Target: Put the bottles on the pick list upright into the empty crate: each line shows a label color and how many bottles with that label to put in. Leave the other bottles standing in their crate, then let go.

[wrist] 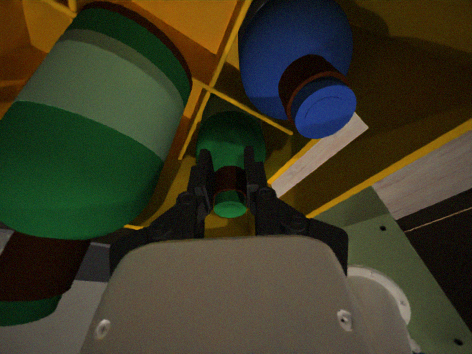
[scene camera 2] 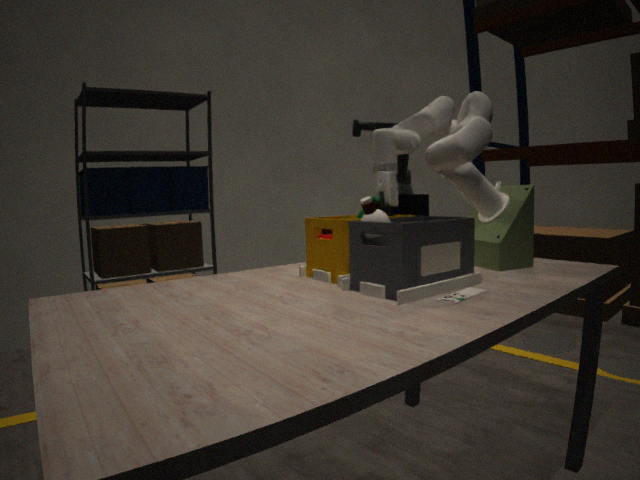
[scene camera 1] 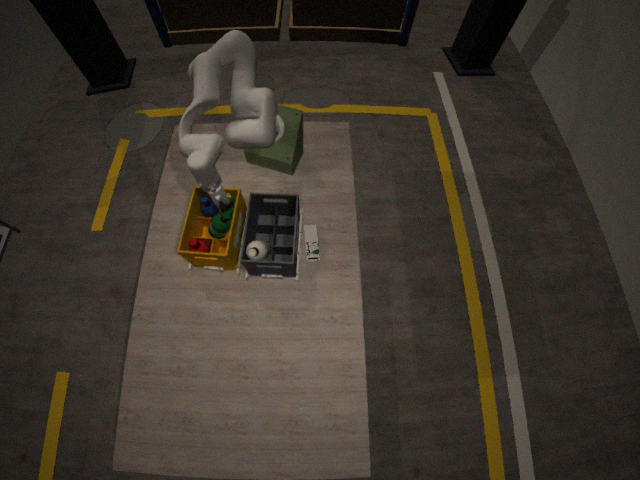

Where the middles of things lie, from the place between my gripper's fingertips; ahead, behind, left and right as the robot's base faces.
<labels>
Now: hand 30 mm past the blue bottle (wrist: pixel 293 67), 70 mm to the left of it and 40 mm above it.
</labels>
